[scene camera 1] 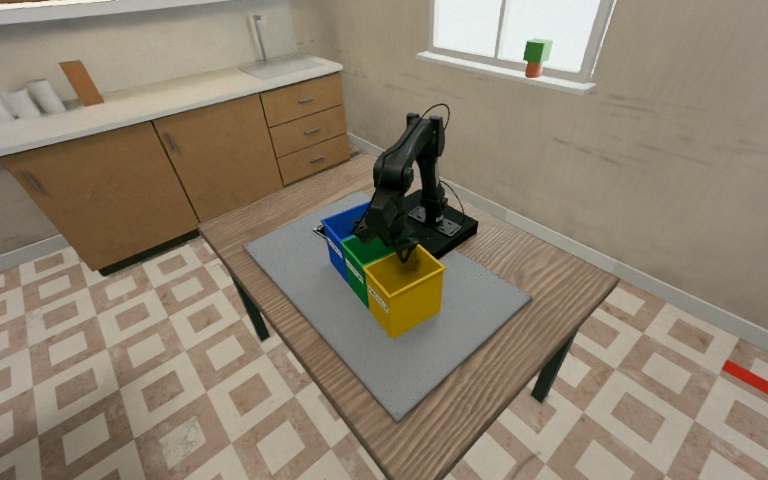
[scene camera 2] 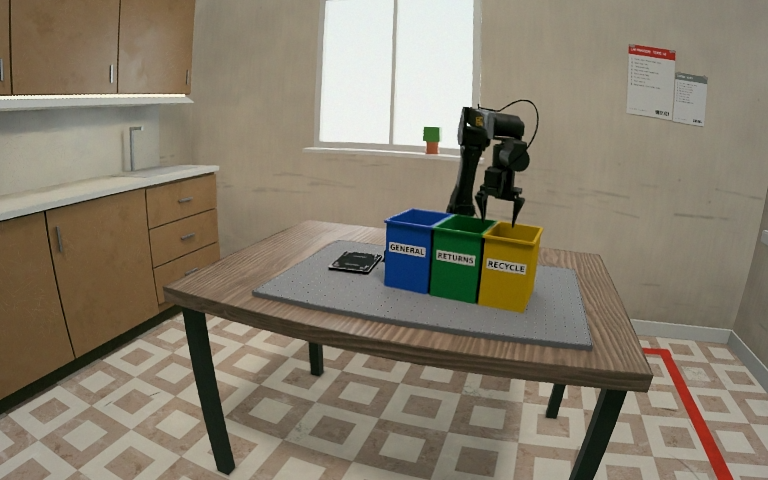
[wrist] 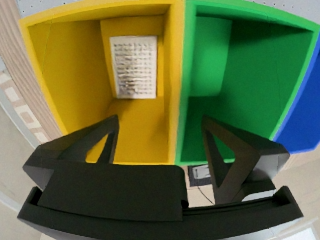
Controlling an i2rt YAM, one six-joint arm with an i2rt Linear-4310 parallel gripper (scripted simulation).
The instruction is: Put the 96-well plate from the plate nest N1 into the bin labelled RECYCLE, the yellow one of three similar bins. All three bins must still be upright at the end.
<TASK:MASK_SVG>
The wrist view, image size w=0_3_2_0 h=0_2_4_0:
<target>my gripper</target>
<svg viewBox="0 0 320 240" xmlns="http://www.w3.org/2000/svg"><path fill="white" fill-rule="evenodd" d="M16 217L19 221L56 240L264 240L305 218L289 187L283 185L277 190L272 181L290 158L290 153L284 145L224 123L207 114L202 116L201 131L215 205L188 207L189 200L185 171L178 165L113 164L120 129L118 115L115 114L93 125L36 147L22 166L22 169L38 186L32 187ZM213 134L235 154L235 160L230 170L217 148ZM108 134L97 162L86 162L86 153Z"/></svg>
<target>white 96-well plate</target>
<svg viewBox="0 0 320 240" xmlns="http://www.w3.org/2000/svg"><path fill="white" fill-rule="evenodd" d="M156 35L109 37L117 98L155 97Z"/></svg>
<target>yellow recycle bin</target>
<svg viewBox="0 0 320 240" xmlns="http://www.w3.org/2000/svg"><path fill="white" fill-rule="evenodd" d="M108 134L86 153L87 162L96 163ZM17 20L32 71L62 136L117 114L120 130L113 164L173 164L179 75L181 0L81 0L53 7ZM156 35L155 97L117 99L109 37Z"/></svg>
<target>green returns bin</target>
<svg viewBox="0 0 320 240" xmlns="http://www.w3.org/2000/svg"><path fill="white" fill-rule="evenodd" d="M213 134L224 162L233 162L235 160L234 152ZM181 0L179 75L173 165L208 164L201 132L203 114L208 114L224 123L272 140L304 76L320 24L278 8L247 0Z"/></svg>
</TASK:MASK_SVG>
